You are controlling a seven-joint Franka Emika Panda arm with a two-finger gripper.
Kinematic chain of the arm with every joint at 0, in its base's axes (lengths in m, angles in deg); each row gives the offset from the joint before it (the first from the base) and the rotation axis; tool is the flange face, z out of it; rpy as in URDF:
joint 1: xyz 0 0 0.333 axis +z
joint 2: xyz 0 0 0 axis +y
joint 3: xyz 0 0 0.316 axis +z
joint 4: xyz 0.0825 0 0 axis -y
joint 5: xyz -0.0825 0 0.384 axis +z
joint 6: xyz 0 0 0 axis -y
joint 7: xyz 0.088 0 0 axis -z
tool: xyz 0 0 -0.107 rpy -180 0 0
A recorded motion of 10 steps. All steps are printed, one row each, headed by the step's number.
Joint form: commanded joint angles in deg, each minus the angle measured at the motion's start. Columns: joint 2, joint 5, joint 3, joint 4, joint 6, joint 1, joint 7.
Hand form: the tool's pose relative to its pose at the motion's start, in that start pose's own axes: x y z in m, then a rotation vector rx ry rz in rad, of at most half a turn. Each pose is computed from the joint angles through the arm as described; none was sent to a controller.
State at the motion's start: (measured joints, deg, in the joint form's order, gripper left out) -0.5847 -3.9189 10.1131 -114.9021 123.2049 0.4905 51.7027
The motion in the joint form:
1: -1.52 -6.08 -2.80 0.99 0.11 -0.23 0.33
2: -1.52 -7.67 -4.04 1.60 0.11 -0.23 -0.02
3: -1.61 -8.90 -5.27 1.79 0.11 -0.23 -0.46
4: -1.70 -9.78 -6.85 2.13 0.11 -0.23 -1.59
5: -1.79 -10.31 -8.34 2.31 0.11 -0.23 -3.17
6: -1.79 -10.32 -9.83 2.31 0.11 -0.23 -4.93
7: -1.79 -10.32 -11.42 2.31 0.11 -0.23 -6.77
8: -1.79 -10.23 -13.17 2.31 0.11 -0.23 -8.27
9: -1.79 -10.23 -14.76 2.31 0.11 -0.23 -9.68
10: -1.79 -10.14 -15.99 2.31 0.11 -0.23 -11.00
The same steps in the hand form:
1: 0.0279 0.0214 -0.0221 -0.0333 0.1056 0.0033
2: 0.0394 0.0293 -0.0267 -0.0450 0.1316 0.0049
3: 0.0491 0.0383 -0.0288 -0.0583 0.1493 0.0075
4: 0.0612 0.0497 -0.0320 -0.0689 0.1645 0.0076
5: 0.0717 0.0609 -0.0340 -0.0788 0.1732 0.0014
6: 0.0812 0.0725 -0.0335 -0.0867 0.1724 -0.0038
7: 0.0910 0.0851 -0.0331 -0.0950 0.1711 -0.0086
8: 0.1013 0.0993 -0.0327 -0.1023 0.1691 -0.0039
9: 0.1104 0.1124 -0.0324 -0.1098 0.1679 -0.0012
10: 0.1171 0.1227 -0.0321 -0.1149 0.1657 -0.0022

